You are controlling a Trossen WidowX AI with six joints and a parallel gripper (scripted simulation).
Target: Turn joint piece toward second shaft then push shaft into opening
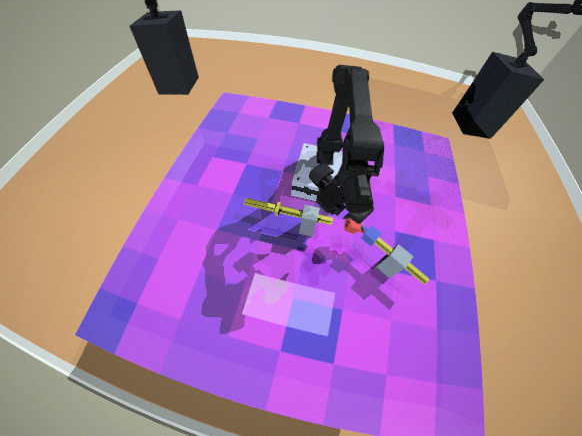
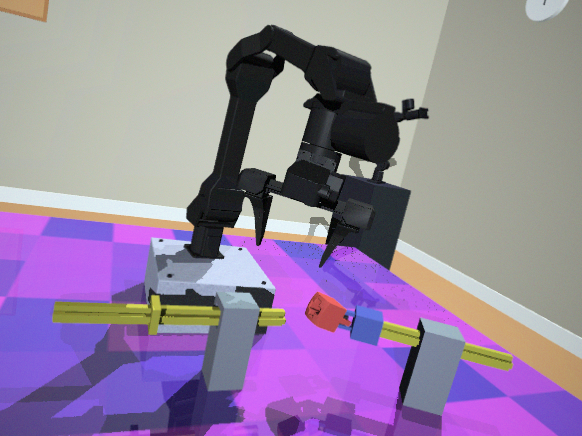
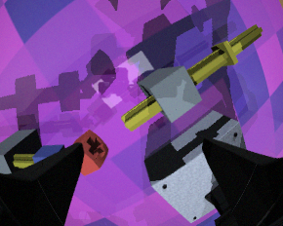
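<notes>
The red joint piece lies 9 cm to the left of my gripper tip, 9 cm below it and 1 cm ahead of it.
</notes>
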